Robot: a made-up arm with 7 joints.
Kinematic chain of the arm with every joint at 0, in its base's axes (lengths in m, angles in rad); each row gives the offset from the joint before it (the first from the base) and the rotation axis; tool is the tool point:
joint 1: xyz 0 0.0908 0 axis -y
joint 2: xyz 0 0.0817 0 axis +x
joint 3: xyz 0 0 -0.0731 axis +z
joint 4: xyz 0 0 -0.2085 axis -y
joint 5: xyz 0 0 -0.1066 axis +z
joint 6: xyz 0 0 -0.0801 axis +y
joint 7: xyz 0 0 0 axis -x
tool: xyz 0 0 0
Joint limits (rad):
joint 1: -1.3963..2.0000
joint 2: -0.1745..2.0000
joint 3: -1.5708..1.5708
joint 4: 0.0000..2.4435
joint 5: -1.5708..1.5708
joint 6: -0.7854..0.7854
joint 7: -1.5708..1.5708
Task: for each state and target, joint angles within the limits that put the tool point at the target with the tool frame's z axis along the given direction. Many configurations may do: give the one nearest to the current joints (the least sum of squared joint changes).
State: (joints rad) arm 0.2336 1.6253 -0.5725 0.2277 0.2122 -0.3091 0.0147
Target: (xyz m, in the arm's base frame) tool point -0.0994 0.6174 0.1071 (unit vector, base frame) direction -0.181 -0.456 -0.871
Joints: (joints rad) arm 0.7685 1.8918 -0.5345 0.0186 0.2438 -0.7854 -0.5594
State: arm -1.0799 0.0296 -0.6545 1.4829 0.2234 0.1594 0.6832
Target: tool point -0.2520 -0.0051 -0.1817 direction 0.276 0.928 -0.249
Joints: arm -1.2496 -0.0581 -1.0451 1.4382 0.0972 0.3273 0.8057
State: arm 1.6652 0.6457 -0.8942 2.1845 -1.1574 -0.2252 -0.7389
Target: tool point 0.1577 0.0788 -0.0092 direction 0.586 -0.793 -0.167
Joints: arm 0.9908 -0.0201 -0.8572 2.4416 -1.1874 -0.2252 -1.5708
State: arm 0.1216 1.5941 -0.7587 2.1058 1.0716 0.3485 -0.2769
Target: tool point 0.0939 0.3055 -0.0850 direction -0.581 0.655 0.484
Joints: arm 0.0903 1.5054 -0.7759 2.4416 1.0535 0.1337 -0.1582
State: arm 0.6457 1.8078 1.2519 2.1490 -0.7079 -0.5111 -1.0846
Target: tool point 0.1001 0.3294 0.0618 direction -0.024 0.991 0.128
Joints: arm 0.0492 1.4277 0.6518 2.3745 -1.1278 -0.7374 -0.6492
